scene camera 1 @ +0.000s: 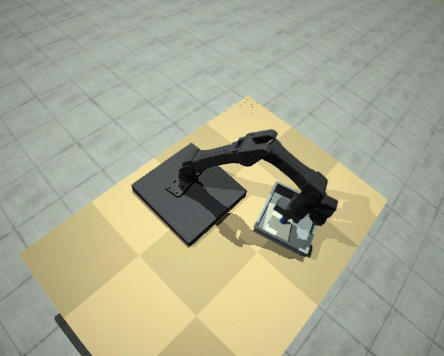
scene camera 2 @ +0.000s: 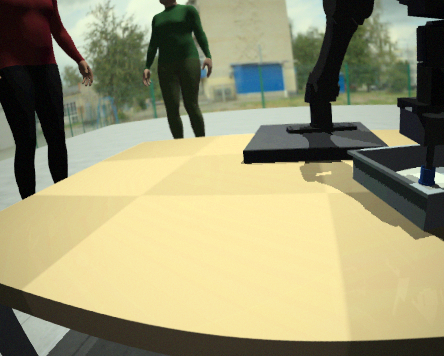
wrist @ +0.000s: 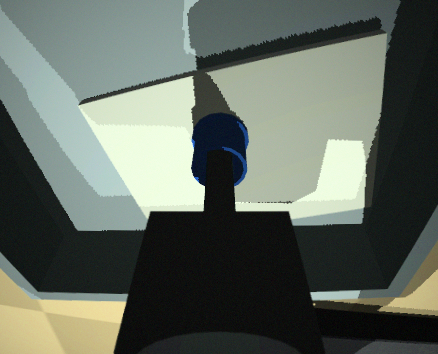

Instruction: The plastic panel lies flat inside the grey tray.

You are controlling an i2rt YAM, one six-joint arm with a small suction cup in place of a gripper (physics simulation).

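Where they show: hand, tool point: (scene camera 1: 282, 221) (wrist: 219, 130); arm's base, link origin: (scene camera 1: 186, 176) (scene camera 2: 321, 129).
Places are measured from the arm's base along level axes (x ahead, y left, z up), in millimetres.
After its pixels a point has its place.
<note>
The pale plastic panel (scene camera 1: 273, 226) @[x 399, y 36, z -27 mm] (wrist: 147, 158) @[x 404, y 121, z -27 mm] is inside the grey tray (scene camera 1: 264, 212) @[x 339, y 72, z -31 mm] (scene camera 2: 372, 173) @[x 414, y -20, z -4 mm] (wrist: 112, 46) @[x 464, y 131, z -32 mm], within its walls. My gripper, a blue suction cup (scene camera 1: 283, 220) (wrist: 219, 149) @[x 419, y 82, z -36 mm], sits on the middle of the panel's top face and holds it. In the wrist view the panel's far edge runs along the tray's far wall with a dark shadow line under it. I cannot tell if the panel rests fully on the tray floor. The arm's shadow falls across the panel.
The arm's black base plate (scene camera 1: 178, 208) @[x 61, y -136, z -2 mm] (scene camera 2: 312, 143) @[x 163, y -64, z -5 mm] lies left of the tray on the tan checkered table (scene camera 1: 150, 282) @[x 150, y -412, z -35 mm] (scene camera 2: 203, 247) @[x 536, y -266, z -35 mm]. Two people, one in green (scene camera 2: 178, 67) and one in red (scene camera 2: 54, 88), stand beyond the table's far edge.
</note>
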